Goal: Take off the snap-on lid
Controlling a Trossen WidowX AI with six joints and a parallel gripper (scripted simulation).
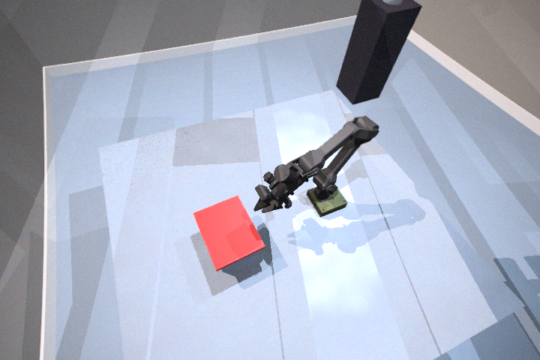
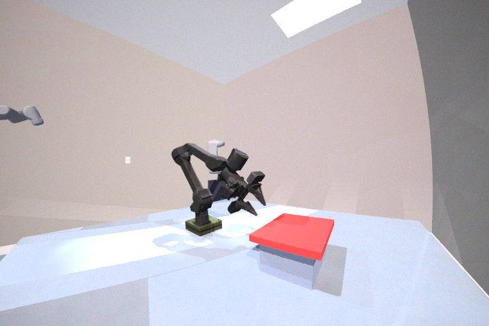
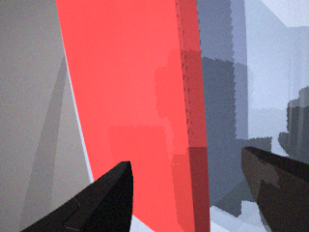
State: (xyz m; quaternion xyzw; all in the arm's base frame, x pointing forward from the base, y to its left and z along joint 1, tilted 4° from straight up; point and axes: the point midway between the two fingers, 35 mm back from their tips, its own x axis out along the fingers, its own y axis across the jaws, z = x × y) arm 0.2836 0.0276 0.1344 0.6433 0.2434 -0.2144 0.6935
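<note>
My gripper tip is now 120 mm short of the red lid, 40 mm above it and 10 mm to the right of it. Round my gripper tip: box (120 mm ahead, 90 mm below, 10 mm to the left).
</note>
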